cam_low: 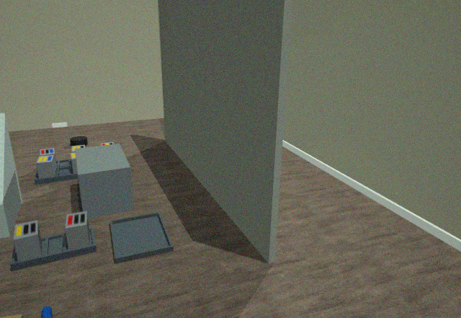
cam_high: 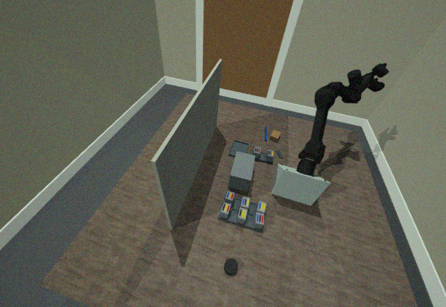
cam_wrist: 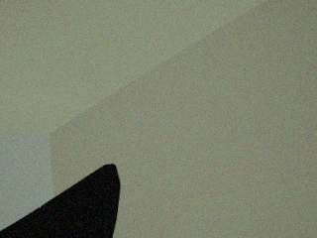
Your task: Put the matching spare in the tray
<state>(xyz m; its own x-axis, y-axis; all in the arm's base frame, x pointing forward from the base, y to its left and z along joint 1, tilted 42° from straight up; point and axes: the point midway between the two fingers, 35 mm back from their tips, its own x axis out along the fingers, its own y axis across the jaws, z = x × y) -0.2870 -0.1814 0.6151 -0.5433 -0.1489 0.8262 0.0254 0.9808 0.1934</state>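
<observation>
Right now the grey spare block is 65 cm ahead of my gripper tip, 78 cm to the left of it and 43 cm below it. Also, from my gripper tip: small rack (51 cm ahead, 39 cm to the left, 47 cm below); then tan cardboard box (44 cm ahead, 19 cm to the left, 46 cm below); then blue marker pen (50 cm ahead, 18 cm to the left, 47 cm below).
</observation>
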